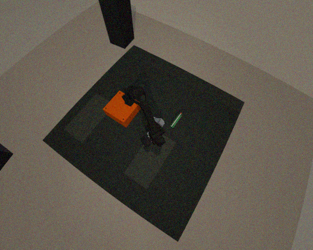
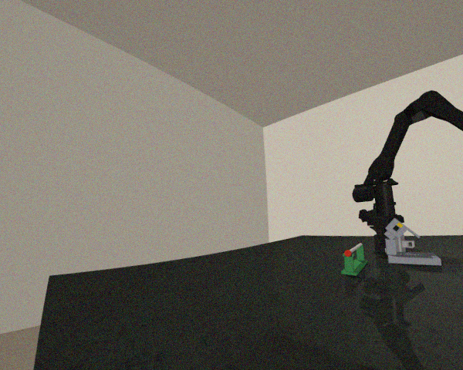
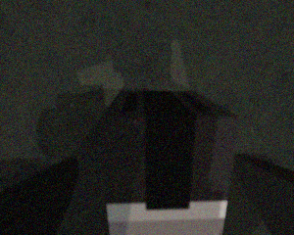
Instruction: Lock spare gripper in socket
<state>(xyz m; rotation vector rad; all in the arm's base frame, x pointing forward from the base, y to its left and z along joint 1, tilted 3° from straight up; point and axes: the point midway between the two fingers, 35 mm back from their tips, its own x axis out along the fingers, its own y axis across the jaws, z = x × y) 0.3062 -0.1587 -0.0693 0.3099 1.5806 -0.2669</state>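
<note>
Right now my gripper tip is 14 cm to the right of the grey mount, 4 cm below it and 2 cm past it. Round my gripper tip: green stand (24 cm to the left, 9 cm ahead, 1 cm above); spare gripper (2 cm behind, 1 cm to the left, 1 cm above).
</note>
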